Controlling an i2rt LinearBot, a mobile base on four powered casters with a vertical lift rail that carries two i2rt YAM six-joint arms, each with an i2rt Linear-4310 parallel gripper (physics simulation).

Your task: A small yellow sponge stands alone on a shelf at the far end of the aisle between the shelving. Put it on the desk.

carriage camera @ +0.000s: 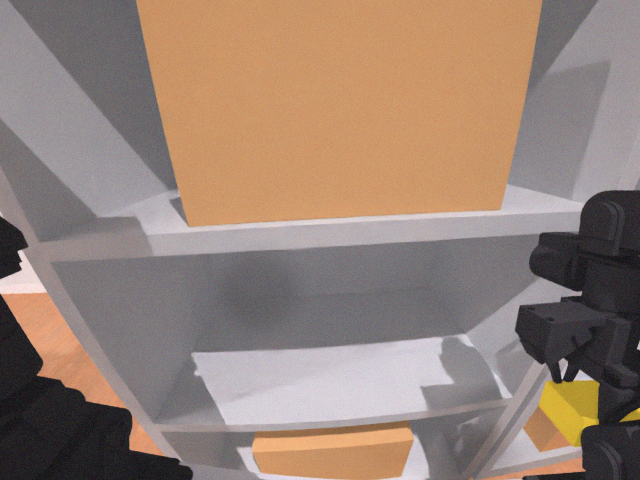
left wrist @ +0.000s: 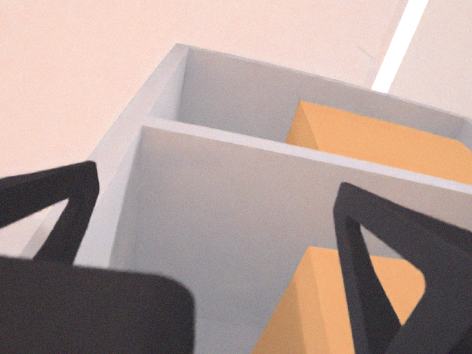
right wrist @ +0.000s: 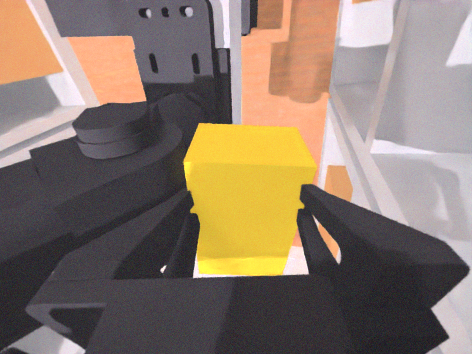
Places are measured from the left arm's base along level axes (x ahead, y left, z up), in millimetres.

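Where they show: left gripper, fingertip midpoint: [left wrist: 217, 185]; right gripper, fingertip midpoint: [carriage camera: 580, 408] [right wrist: 245, 186]; right arm's base, origin of the base link: [right wrist: 188, 121].
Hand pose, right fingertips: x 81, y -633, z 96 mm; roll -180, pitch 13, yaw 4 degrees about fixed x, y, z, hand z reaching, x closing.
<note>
Each offset is from my right fingertips to the centre of the thing. Level surfaces: height alone.
The yellow sponge @(dx -2, dy -22, dz -5 mm) [carriage camera: 574, 408] [right wrist: 245, 215] is held between the two fingers of my right gripper [right wrist: 245, 186], which is shut on it. In the carriage camera the sponge shows at the lower right, partly hidden by the dark arm parts, in front of the shelving. My left gripper [left wrist: 217, 185] is open, its fingers wide apart with nothing between them, facing the upper part of a grey shelf unit. The desk does not show clearly in these views.
A grey shelf unit [carriage camera: 330, 235] [left wrist: 260, 145] fills much of the carriage camera view. A large orange box @(dx +275, dy +322, dz +361 mm) [carriage camera: 341, 113] stands on its upper shelf, and a smaller orange box @(dx +271, dy +355, dz -554 mm) [carriage camera: 333, 454] lower down. Wooden floor @(dz -765 mm) [carriage camera: 77, 361] [right wrist: 285, 115] shows beside the shelving.
</note>
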